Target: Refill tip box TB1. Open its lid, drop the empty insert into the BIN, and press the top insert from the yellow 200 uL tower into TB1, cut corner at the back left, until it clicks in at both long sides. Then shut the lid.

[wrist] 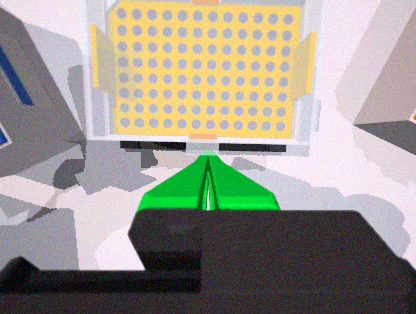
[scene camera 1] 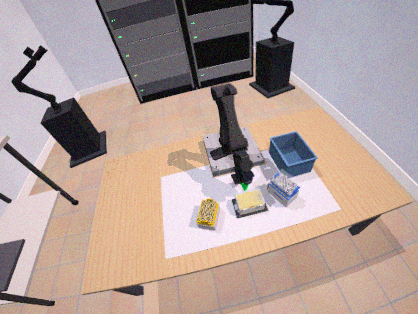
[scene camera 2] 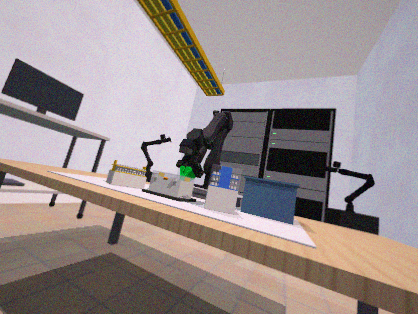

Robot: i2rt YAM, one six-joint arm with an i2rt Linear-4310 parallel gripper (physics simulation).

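Observation:
Tip box TB1 (scene camera 1: 250, 204) (scene camera 2: 171, 189) stands in a dark holder. Its clear lid (wrist: 202, 138) is shut over a yellow insert (wrist: 205, 73) with empty holes; the cut corner shows at the upper left in the wrist view. My gripper (scene camera 1: 245, 188) (scene camera 2: 187, 173) (wrist: 208, 157) is shut and empty, low at the box's robot-side edge. The pale green fingertips show through the lid's clear front tab in the wrist view; whether they touch it I cannot tell. The yellow tower (scene camera 1: 207, 213) (scene camera 2: 128, 177) stands beside the box, holding tips. The blue BIN (scene camera 1: 301, 166) (scene camera 2: 269, 201) stands near the robot base.
A blue-and-white tip tower (scene camera 1: 284, 189) (scene camera 2: 222, 195) stands between TB1 and the BIN; part of it shows at the left of the wrist view. All stand on a white mat (scene camera 1: 176, 240) on the wooden table (scene camera 1: 120, 225). The robot's metal base plate (scene camera 1: 212, 142) lies behind.

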